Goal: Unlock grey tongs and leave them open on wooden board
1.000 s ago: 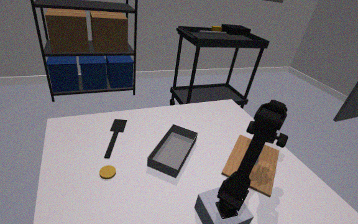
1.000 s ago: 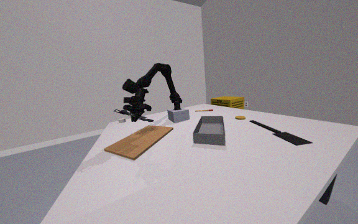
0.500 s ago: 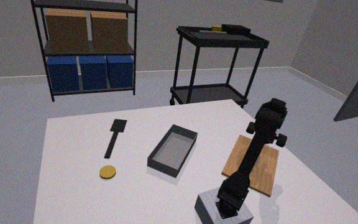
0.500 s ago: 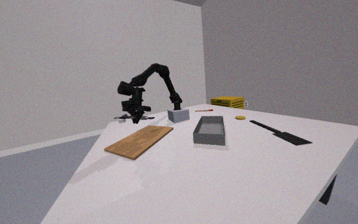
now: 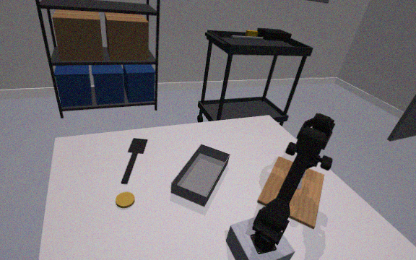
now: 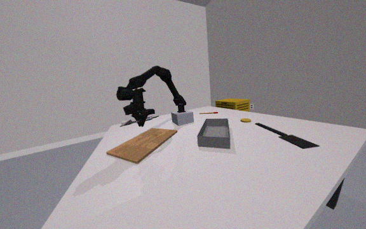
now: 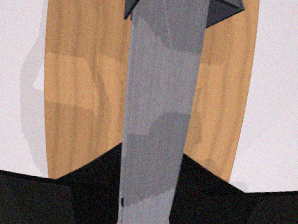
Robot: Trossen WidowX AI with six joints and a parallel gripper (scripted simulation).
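Right now the wooden board is 10 mm behind my gripper tip, 10 mm to the left of it and 100 mm below it. Also, from my gripper tip: black spatula (300 mm ahead, 710 mm to the left, 100 mm below); then roasting tin (120 mm ahead, 420 mm to the left, 80 mm below); then yellow disc (30 mm ahead, 750 mm to the left, 100 mm below).
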